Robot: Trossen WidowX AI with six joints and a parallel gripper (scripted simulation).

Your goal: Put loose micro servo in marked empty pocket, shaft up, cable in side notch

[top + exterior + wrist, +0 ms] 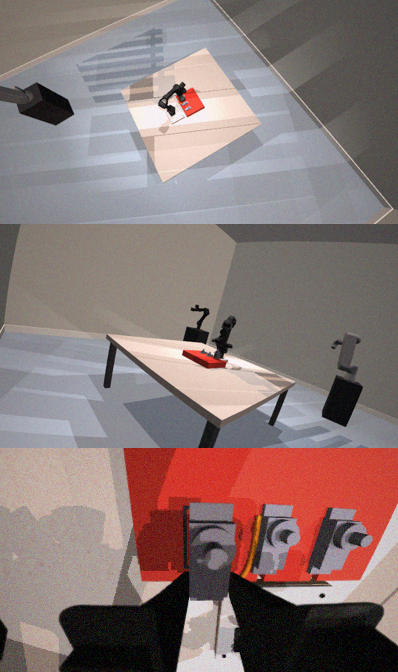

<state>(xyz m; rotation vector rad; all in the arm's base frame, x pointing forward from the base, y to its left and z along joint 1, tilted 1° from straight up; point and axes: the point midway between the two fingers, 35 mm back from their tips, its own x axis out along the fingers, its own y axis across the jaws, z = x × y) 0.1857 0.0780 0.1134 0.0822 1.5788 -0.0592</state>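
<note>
My gripper tip is now 12 cm short of the red deck, 9 cm to the left of it and 8 cm above it.
</note>
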